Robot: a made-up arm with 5 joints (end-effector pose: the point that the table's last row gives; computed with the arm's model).
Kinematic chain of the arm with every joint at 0, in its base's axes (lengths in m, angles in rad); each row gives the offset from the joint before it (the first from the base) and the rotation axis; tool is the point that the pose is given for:
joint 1: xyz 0 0 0.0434 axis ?
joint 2: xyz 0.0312 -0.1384 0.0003 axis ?
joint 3: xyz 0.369 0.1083 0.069 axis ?
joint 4: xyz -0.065 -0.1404 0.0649 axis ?
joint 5: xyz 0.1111 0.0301 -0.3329 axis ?
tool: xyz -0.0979 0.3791 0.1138
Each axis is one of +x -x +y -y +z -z.
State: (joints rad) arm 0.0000 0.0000 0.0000 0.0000 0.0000
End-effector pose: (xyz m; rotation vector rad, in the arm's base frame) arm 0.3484 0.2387 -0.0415 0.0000 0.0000 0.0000
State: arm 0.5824 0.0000 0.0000 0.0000 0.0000
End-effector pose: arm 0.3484 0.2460 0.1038 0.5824 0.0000 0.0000
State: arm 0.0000 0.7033 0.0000 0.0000 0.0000
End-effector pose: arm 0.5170 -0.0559 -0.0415 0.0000 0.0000 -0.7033
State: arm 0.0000 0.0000 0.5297 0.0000 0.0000
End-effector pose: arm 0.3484 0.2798 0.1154 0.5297 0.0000 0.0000
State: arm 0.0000 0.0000 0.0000 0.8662 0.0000
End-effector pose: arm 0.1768 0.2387 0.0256 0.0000 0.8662 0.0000
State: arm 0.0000 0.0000 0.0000 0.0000 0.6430
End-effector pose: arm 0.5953 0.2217 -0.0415 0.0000 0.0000 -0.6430
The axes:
joint 1: +x
joint 2: -z
joint 3: +x
joint 4: +y
joint 5: -z

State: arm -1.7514 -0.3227 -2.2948 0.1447 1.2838
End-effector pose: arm 0.7452 0.1457 0.0370 1.7991 1.5922 -0.8757
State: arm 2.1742 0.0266 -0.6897 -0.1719 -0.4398
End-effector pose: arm 0.2396 0.1537 0.1500 1.4223 -0.4310 0.2245
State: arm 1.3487 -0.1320 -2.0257 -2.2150 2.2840
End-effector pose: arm 0.1337 0.0630 0.6680 1.8272 -1.2629 -0.5206
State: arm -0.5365 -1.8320 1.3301 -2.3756 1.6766
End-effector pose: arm 0.4470 0.1410 0.1380 1.3562 0.4872 -1.5052
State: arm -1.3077 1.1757 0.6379 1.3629 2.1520
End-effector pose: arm 0.2767 -0.4821 0.1630 -0.3927 0.1578 -2.9879
